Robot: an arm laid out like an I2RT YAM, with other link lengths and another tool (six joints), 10 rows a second.
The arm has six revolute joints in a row. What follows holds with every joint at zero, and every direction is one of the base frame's. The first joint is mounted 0.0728 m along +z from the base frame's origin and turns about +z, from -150 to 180 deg. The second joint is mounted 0.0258 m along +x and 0.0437 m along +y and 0.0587 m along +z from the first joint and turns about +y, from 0 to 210 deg. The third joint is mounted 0.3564 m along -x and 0.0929 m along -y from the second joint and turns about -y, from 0 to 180 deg. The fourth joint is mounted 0.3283 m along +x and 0.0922 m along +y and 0.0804 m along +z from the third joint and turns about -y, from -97 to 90 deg. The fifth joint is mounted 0.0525 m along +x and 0.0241 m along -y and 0.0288 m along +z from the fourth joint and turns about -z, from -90 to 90 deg. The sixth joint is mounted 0.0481 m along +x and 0.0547 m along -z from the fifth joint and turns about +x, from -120 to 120 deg. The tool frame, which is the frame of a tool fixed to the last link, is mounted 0.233 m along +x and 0.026 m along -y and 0.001 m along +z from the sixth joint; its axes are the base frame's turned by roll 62.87, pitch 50.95 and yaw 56.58 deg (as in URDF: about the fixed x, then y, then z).
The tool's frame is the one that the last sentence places.
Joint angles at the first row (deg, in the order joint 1, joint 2, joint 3, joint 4, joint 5, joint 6):
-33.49 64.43 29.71 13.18 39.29 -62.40
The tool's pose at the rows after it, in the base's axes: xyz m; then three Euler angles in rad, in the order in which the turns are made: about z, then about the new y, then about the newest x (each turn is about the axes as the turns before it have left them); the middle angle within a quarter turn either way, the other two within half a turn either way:
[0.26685 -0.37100 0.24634 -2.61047 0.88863 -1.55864]
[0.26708 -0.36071 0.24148 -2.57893 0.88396 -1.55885]
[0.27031 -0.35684 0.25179 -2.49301 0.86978 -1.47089]
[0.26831 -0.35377 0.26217 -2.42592 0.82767 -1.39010]
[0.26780 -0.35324 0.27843 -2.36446 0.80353 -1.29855]
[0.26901 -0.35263 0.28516 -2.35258 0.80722 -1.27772]
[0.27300 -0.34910 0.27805 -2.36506 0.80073 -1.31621]
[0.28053 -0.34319 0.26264 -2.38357 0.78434 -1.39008]
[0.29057 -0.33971 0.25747 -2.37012 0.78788 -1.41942]
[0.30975 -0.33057 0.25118 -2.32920 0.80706 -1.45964]
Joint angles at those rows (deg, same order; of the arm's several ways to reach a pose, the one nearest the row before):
-33.23 61.54 29.27 12.75 38.32 -62.49
-32.61 59.42 27.34 12.92 37.27 -63.28
-31.91 58.45 25.32 18.16 37.53 -65.82
-31.47 57.48 22.86 24.23 38.32 -69.86
-31.03 57.48 21.62 30.31 39.37 -72.68
-30.50 57.48 22.14 30.59 40.08 -72.60
-29.98 57.39 22.15 28.92 39.73 -72.60
-29.53 57.39 21.88 26.29 38.24 -72.95
-29.44 57.74 22.32 24.96 36.30 -72.69
-29.18 57.92 23.20 22.51 32.35 -71.81

